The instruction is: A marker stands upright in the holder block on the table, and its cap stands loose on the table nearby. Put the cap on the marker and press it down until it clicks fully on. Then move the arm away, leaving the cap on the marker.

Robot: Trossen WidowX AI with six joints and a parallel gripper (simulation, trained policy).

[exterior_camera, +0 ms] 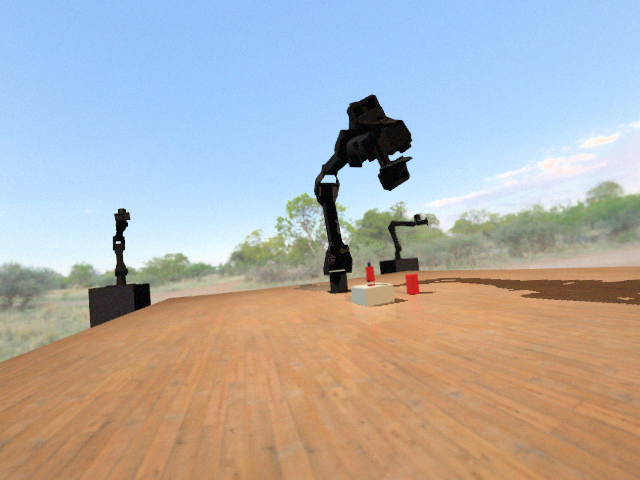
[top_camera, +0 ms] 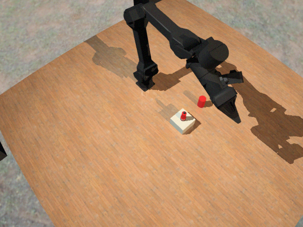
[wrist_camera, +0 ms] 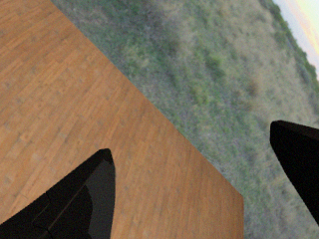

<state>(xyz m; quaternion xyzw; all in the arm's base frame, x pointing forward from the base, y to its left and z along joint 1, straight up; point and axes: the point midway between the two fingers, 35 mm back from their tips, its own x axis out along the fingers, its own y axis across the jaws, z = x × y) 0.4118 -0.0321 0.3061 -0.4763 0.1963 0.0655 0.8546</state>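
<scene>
Now: the red cap 270 mm below my gripper tip, 200 mm behind it and 140 mm to the left of it. From my gripper tip the other things lie so: pale holder block: 270 mm below, 190 mm behind, 10 mm to the left.
</scene>
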